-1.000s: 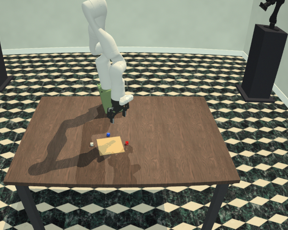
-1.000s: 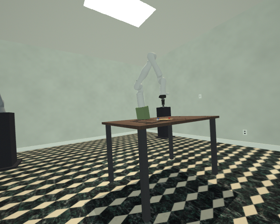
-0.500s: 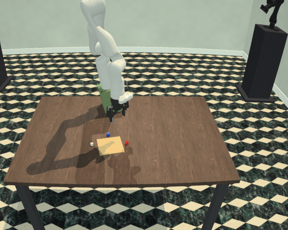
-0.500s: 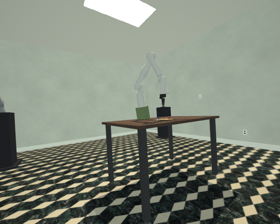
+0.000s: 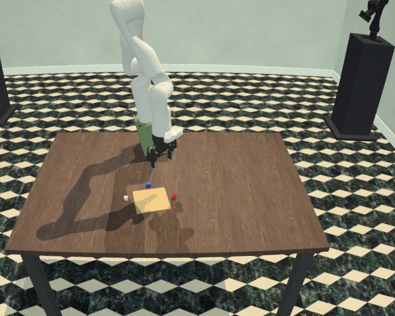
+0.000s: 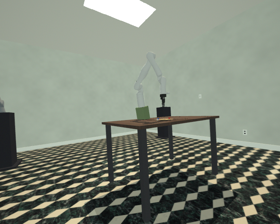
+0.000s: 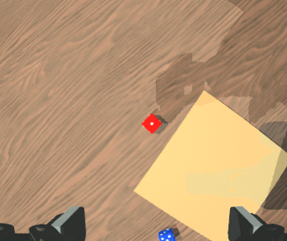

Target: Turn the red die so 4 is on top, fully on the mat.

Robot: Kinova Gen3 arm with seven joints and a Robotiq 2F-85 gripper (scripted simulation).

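Now: the red die 150 mm below my hand, 50 mm to the left of it and 30 mm ahead of it. Round my hand: mat 160 mm below, 50 mm to the right, 50 mm ahead; then white die 150 mm to the right, 150 mm below, 50 mm ahead; then blue die 150 mm below, 60 mm to the right, 40 mm behind.
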